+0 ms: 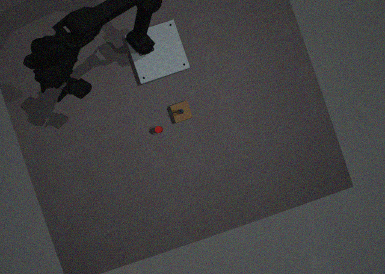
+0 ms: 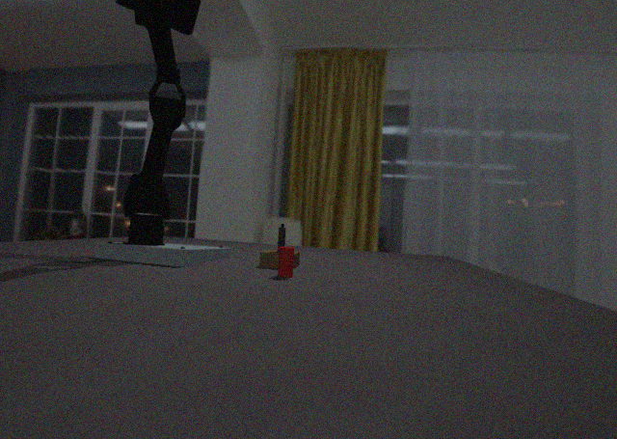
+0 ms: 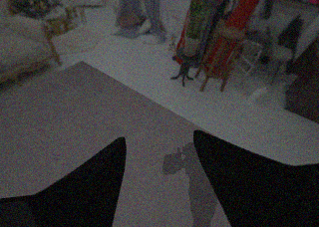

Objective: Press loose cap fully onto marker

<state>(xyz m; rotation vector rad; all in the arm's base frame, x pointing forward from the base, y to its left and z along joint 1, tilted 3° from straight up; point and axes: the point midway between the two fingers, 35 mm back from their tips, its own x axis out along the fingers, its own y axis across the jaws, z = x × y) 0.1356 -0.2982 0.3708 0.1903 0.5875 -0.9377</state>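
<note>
Right now the red cap is 37 cm below my gripper tip, 23 cm to the left of it and 20 cm ahead of it. Round my gripper tip: tan holder block 38 cm below, 34 cm to the left, 16 cm ahead.
</note>
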